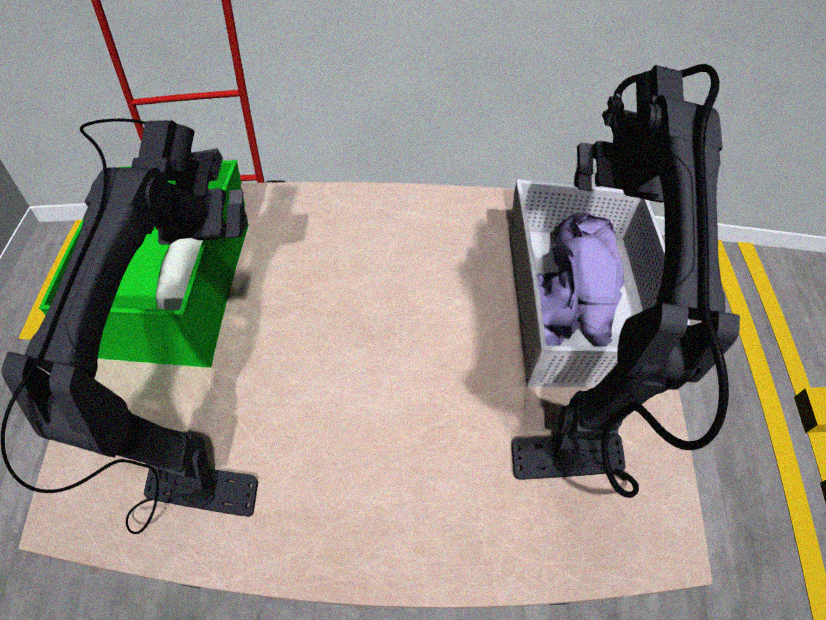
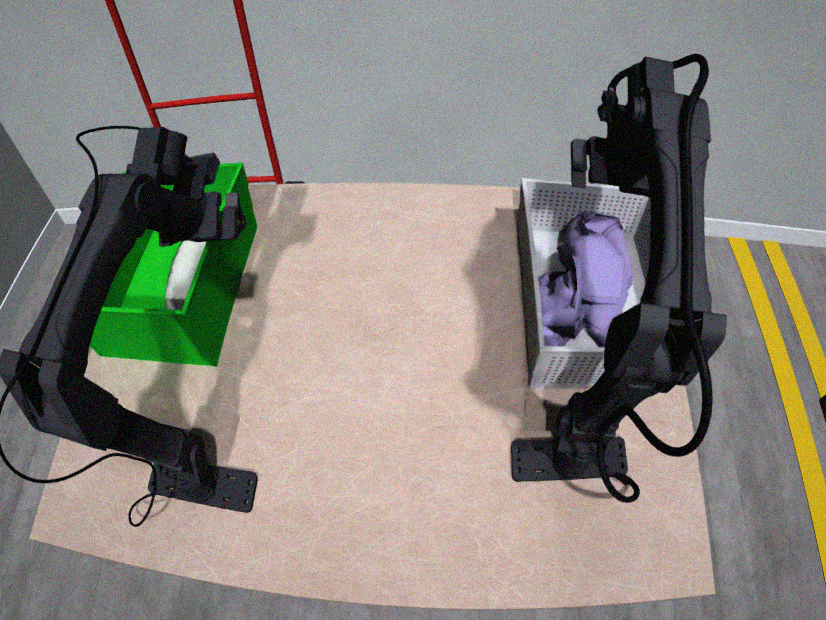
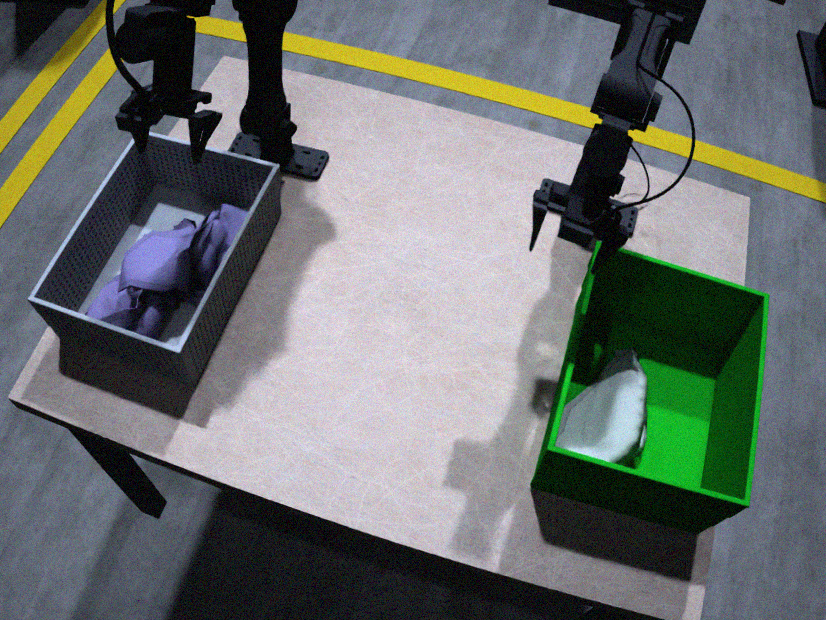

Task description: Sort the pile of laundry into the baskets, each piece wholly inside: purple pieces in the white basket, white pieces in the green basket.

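Note:
Crumpled purple laundry [image 1: 593,266] [image 2: 600,266] [image 3: 156,260] lies in a heap inside the white basket [image 1: 567,368] [image 2: 567,369] [image 3: 120,360]; how many pieces it holds I cannot tell. A white piece [image 1: 178,266] [image 2: 185,266] [image 3: 603,417] lies inside the green basket [image 1: 160,340] [image 2: 160,340] [image 3: 620,489], against its inner side wall. My right gripper [image 1: 620,190] [image 3: 169,154] is open and empty above the end of the white basket. My left gripper [image 1: 220,193] [image 2: 216,193] [image 3: 563,258] is open and empty, above and beside the green basket's rim.
The baskets stand at opposite sides of the wooden table [image 1: 373,333] [image 2: 373,333] [image 3: 400,300]. The arm shadows fall across it. A red metal frame [image 1: 186,97] [image 2: 203,100] stands behind the green basket. Yellow lines [image 1: 767,373] [image 3: 433,73] mark the floor.

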